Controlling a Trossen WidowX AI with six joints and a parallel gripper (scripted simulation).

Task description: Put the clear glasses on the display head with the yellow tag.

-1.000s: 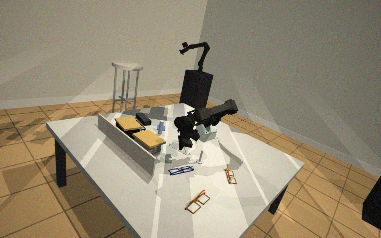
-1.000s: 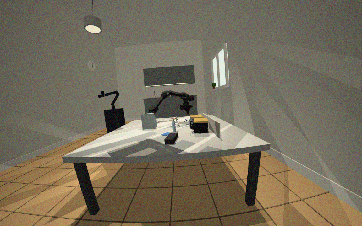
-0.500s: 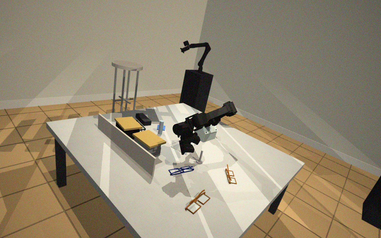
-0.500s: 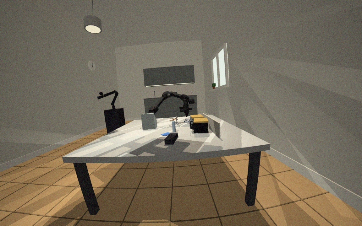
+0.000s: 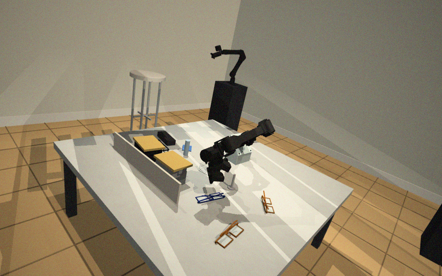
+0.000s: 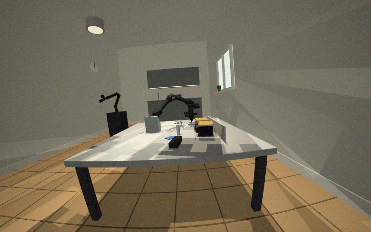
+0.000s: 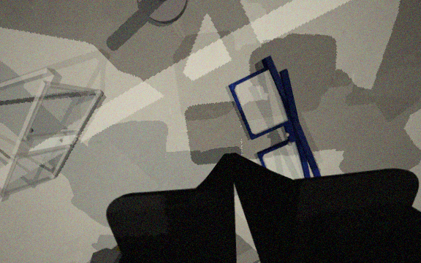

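My gripper tip is 130 mm past the grey post, 40 mm to the right of it and 20 mm above it. Round my gripper tip: grey wall panel (190 mm ahead, 310 mm to the right, 10 mm above); then blue card (230 mm behind, 430 mm to the right, 50 mm below); then head (50 mm ahead, 420 mm to the right, 10 mm above).
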